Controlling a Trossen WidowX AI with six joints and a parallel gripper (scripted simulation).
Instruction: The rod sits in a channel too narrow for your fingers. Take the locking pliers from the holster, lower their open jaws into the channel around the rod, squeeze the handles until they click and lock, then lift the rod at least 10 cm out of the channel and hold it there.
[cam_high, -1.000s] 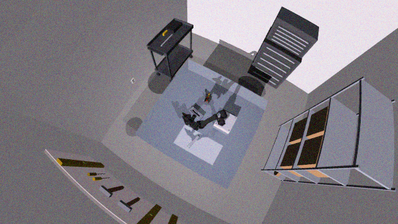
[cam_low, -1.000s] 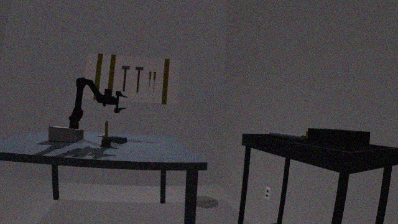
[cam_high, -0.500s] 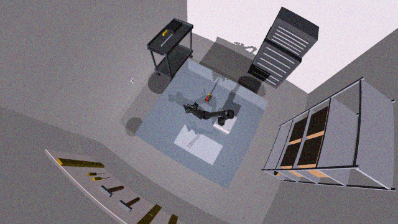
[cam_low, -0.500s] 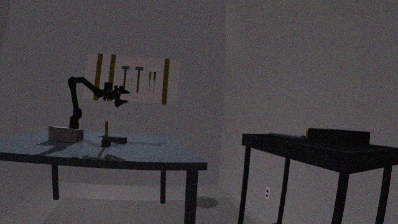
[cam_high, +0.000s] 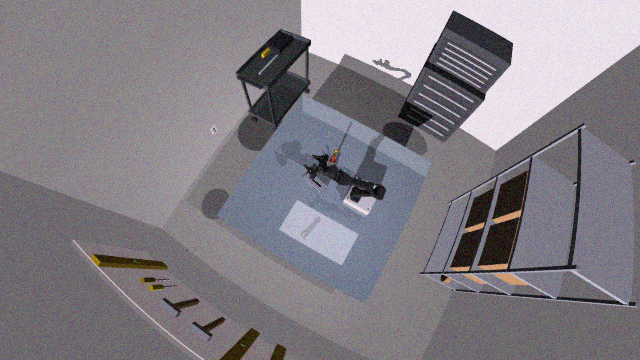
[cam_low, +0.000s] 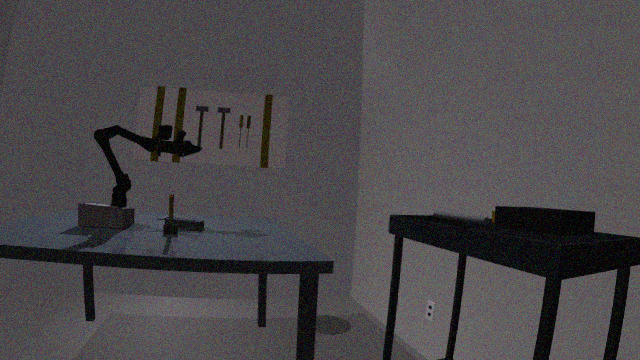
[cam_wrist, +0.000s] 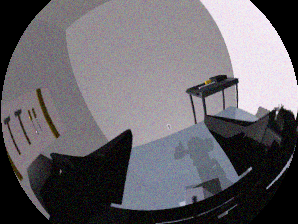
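Right now my gripper tip is 90 mm past the yellow handle, 250 mm to the left of it and 270 mm above it. From my gripper tip the other things lie so: small dark holster (90 mm behind, 230 mm to the right, 360 mm below); grey channel block (60 mm behind, 10 mm to the right, 350 mm below); grey strip (210 mm behind, 340 mm to the left, 370 mm below).
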